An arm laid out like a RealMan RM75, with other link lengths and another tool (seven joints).
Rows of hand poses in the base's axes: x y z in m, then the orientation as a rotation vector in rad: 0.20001, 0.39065, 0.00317, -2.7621, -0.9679, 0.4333; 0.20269, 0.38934, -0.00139, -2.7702, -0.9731, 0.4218; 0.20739, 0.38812, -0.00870, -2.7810, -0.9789, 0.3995; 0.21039, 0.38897, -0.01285, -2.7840, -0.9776, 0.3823; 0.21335, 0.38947, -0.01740, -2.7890, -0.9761, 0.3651; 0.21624, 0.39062, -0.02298, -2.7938, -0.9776, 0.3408; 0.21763, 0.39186, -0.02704, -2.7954, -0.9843, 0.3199; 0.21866, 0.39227, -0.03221, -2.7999, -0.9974, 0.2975; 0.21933, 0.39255, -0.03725, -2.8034, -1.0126, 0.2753; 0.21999, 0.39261, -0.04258, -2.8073, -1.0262, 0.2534; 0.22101, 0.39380, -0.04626, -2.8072, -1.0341, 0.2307; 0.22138, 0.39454, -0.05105, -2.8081, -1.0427, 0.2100; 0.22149, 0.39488, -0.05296, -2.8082, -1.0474, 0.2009; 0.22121, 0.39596, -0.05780, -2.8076, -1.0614, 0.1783; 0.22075, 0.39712, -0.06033, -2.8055, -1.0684, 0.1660; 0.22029, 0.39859, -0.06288, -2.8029, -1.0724, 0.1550; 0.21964, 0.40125, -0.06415, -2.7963, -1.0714, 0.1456; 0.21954, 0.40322, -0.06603, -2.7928, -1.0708, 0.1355; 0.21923, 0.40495, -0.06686, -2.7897, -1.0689, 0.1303
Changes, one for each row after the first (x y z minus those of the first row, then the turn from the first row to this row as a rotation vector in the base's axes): 0.00268, -0.00131, -0.00456, -0.0041, -0.0106, 0.0018; 0.00738, -0.00253, -0.01187, -0.0072, -0.0286, 0.0029; 0.01038, -0.00168, -0.01602, -0.0038, -0.0396, 0.0004; 0.01334, -0.00118, -0.02057, -0.0023, -0.0513, -0.0024; 0.01623, -0.00003, -0.02615, 0.0010, -0.0676, -0.0037; 0.01762, 0.00121, -0.03021, 0.0048, -0.0816, -0.0009; 0.01865, 0.00162, -0.03538, 0.0052, -0.0985, 0.0057; 0.01932, 0.00190, -0.04042, 0.0057, -0.1153, 0.0139; 0.01998, 0.00196, -0.04575, 0.0059, -0.1319, 0.0210; 0.02100, 0.00315, -0.04943, 0.0109, -0.1466, 0.0246; 0.02137, 0.00389, -0.05422, 0.0141, -0.1607, 0.0288; 0.02148, 0.00423, -0.05613, 0.0156, -0.1669, 0.0313; 0.02120, 0.00531, -0.06097, 0.0192, -0.1825, 0.0391; 0.02074, 0.00647, -0.06350, 0.0229, -0.1903, 0.0431; 0.02028, 0.00794, -0.06605, 0.0272, -0.1967, 0.0453; 0.01963, 0.01060, -0.06732, 0.0359, -0.2000, 0.0446; 0.01953, 0.01257, -0.06920, 0.0418, -0.2049, 0.0439; 0.01922, 0.01430, -0.07003, 0.0463, -0.2068, 0.0426
